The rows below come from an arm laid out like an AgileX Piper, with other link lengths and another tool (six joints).
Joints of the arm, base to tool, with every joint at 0 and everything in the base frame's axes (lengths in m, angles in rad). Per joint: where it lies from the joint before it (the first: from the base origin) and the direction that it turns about. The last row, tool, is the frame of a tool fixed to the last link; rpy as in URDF.
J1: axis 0 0 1 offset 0 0 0.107
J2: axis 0 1 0 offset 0 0 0
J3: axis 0 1 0 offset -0.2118 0 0.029
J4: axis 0.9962 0 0.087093 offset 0.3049 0 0.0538
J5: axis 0 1 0 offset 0 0 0
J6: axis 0.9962 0 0.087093 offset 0.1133 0 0.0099
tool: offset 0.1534 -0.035 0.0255 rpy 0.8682 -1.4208 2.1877
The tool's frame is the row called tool.
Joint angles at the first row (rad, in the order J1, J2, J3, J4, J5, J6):
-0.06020 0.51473 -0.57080 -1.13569 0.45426 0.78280
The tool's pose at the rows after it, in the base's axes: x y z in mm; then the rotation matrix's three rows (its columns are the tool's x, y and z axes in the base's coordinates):
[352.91, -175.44, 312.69], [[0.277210, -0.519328, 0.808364], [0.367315, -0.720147, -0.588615], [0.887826, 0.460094, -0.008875]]
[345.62, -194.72, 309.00], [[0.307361, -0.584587, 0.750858], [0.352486, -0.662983, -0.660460], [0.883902, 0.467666, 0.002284]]
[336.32, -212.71, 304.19], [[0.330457, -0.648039, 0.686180], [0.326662, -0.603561, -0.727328], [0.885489, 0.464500, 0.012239]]
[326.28, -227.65, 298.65], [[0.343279, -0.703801, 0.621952], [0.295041, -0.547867, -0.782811], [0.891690, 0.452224, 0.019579]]
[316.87, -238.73, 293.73], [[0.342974, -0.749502, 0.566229], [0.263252, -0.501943, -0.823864], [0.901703, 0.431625, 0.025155]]
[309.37, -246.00, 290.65], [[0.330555, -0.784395, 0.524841], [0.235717, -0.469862, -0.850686], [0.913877, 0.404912, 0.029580]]
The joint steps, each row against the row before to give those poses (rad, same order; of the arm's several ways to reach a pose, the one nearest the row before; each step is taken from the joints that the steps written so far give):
0.00000 0.04221 0.00000 -0.16102 0.06411 0.14586
0.00002 0.04715 -0.00002 -0.13127 0.07831 0.13036
-0.00004 0.04875 0.00002 -0.09674 0.08705 0.11232
0.00003 0.04573 0.00000 -0.06394 0.08386 0.09322
-0.00001 0.03745 -0.00038 -0.03929 0.07016 0.07732
-0.00001 0.02621 -0.00188 -0.02220 0.05045 0.06214

